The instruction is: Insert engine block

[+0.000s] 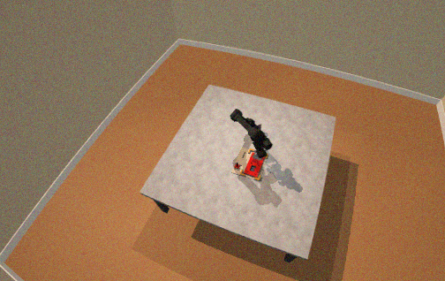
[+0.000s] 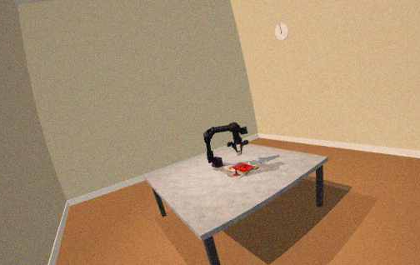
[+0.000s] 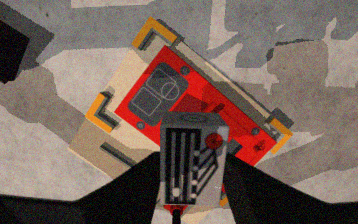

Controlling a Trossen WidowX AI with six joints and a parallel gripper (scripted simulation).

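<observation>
The tan base plate is 140 mm below my gripper tip, 30 mm to the right of it and 30 mm ahead of it. The rest, counted from my gripper tip: grey engine block 10 mm below.
</observation>
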